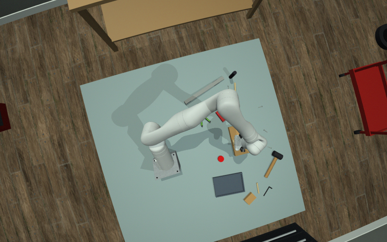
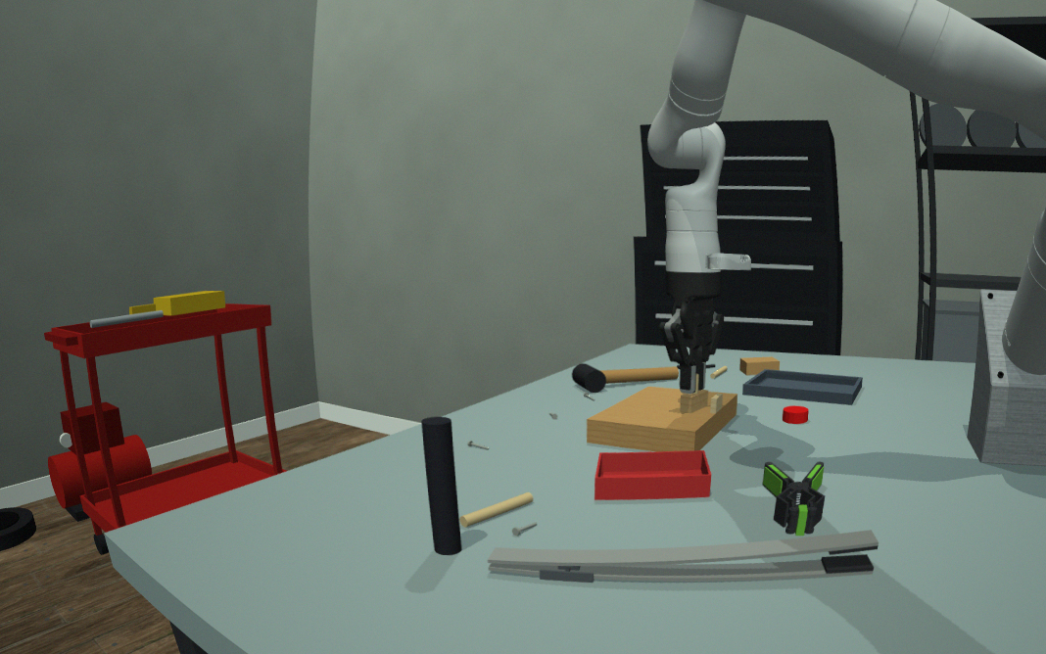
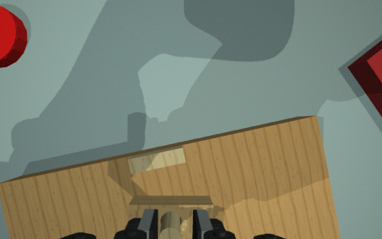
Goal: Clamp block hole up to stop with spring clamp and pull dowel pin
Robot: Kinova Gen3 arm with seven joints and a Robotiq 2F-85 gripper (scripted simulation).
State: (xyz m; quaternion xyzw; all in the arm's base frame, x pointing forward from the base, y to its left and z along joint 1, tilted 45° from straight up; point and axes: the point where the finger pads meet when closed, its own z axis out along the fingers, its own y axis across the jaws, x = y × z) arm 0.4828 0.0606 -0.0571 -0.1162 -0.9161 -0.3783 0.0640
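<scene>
My hand is 2 cm above the dowel pin. From my hand the other things lie so: red puck (14 cm behind, 9 cm to the right, 6 cm below); then small wooden block (3 cm below); then wooden bench board (3 cm ahead, 5 cm below).
</scene>
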